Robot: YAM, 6 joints.
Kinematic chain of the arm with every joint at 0, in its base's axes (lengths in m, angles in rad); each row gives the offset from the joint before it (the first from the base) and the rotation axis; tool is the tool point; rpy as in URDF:
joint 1: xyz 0 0 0.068 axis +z
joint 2: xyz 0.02 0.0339 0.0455 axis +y
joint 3: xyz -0.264 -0.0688 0 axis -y
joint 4: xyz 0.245 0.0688 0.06 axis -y
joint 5: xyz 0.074 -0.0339 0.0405 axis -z
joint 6: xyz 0.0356 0 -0.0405 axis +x
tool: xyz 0 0 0 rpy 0 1.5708 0
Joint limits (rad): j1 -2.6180..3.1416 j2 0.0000..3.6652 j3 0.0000..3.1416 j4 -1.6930..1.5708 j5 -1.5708..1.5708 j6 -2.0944..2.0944
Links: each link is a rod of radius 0.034 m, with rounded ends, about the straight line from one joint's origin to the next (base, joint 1, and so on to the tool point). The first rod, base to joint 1, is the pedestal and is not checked.
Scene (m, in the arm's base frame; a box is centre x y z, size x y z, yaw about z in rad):
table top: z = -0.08
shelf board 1: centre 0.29 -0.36 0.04 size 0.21 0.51 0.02 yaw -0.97
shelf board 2: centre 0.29 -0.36 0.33 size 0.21 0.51 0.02 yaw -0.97
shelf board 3: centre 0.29 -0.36 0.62 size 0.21 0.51 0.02 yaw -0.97
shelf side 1: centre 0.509 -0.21 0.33 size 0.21 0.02 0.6 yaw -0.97
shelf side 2: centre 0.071 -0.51 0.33 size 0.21 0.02 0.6 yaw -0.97
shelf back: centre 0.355 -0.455 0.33 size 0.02 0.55 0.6 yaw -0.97
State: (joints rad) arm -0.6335 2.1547 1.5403 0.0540 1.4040 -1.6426
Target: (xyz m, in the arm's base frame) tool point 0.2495 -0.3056 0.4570
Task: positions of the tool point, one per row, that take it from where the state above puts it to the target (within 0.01 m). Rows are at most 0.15 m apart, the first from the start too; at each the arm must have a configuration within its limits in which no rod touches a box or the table.
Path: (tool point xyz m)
1: 0.3288 -0.2426 0.2092
2: 0.2887 -0.1845 0.2094
3: 0.2389 -0.1339 0.1991
4: 0.2229 -0.1688 0.3271
5: 0.1518 -0.1630 0.4570
6: 0.1872 -0.2063 0.4682
7: 0.2205 -0.2544 0.4682
8: 0.2495 -0.3056 0.4570

